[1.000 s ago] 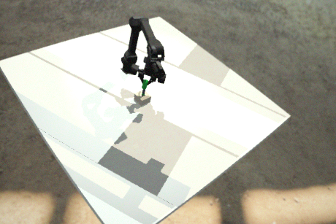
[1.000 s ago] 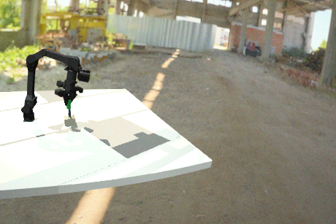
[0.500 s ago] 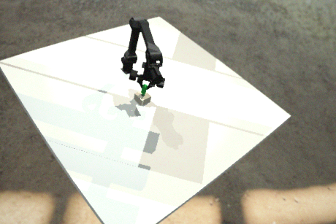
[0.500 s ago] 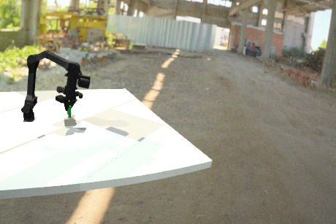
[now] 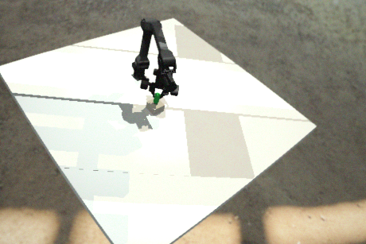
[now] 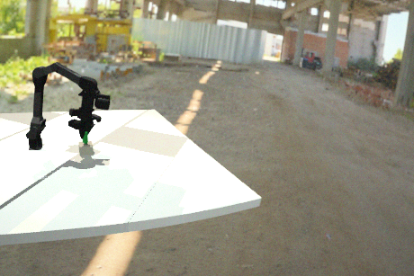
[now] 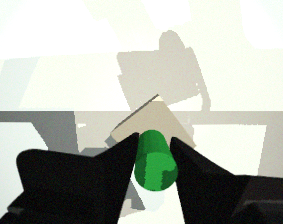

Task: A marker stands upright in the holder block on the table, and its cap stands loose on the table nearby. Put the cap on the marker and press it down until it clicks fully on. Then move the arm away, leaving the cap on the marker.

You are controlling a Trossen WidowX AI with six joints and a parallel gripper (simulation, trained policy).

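Now: gripper tip 1 cm to the left of the green cap, 1 cm below it and 1 cm short of it. From my gripper tip the other things lie so: holder block 5 cm below, 1 cm to the right, 1 cm ahead.
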